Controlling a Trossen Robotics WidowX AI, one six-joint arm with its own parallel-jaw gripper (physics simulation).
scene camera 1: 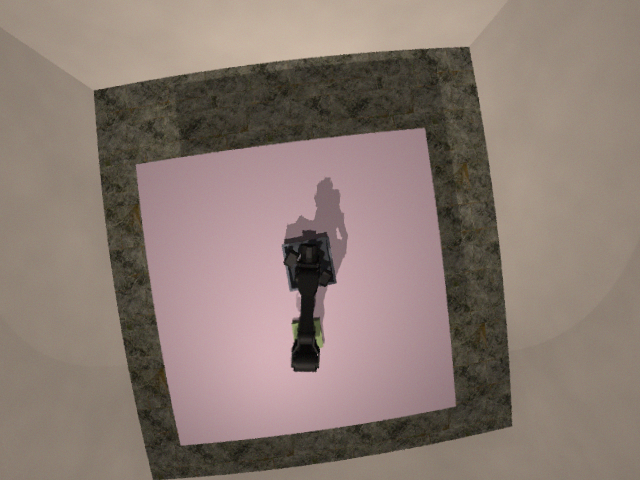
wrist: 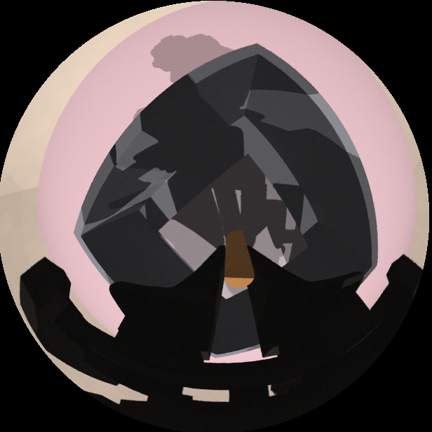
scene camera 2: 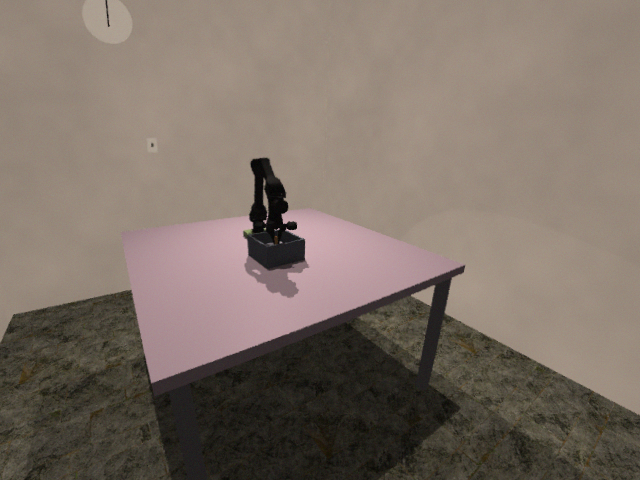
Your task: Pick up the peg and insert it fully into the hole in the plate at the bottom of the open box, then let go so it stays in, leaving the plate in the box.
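Where they show: arm's base, origin of its link: (scene camera 2: 258,230).
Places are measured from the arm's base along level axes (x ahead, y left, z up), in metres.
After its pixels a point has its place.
Observation:
The orange-brown peg (scene camera 2: 276,239) {x 0.335, y -0.023, z 0.057 m} (wrist: 239,257) stands roughly upright between the fingers, inside the open dark grey box (scene camera 1: 289,279) {x 0.269, y 0.057, z 0.066 m} (scene camera 2: 276,255) {x 0.429, y -0.061, z 0.021 m} (wrist: 335,215). My gripper (wrist: 233,250) is shut on the peg, with its fingers reaching down into the box. The greyish-pink plate (wrist: 187,239) lies at the bottom of the box, partly in shadow. The lower end of the peg is over or at the plate in the wrist view. The hole does not show, and I cannot tell how deep the peg sits. In scene camera 1 the arm hides the peg and the fingers.
The box walls stand close around the fingers on all sides. The box rests on the pink table (scene camera 1: 222,310) {x 0.125, y 0.361, z -0.032 m} (scene camera 2: 206,289) {x 0.514, y -0.365, z -0.031 m} (wrist: 70,150). A green block (scene camera 1: 318,336) {x 0.010, y -0.054, z -0.001 m} (scene camera 2: 247,234) {x 0.013, y -0.065, z -0.010 m} is at the arm's base, behind the box in scene camera 2.

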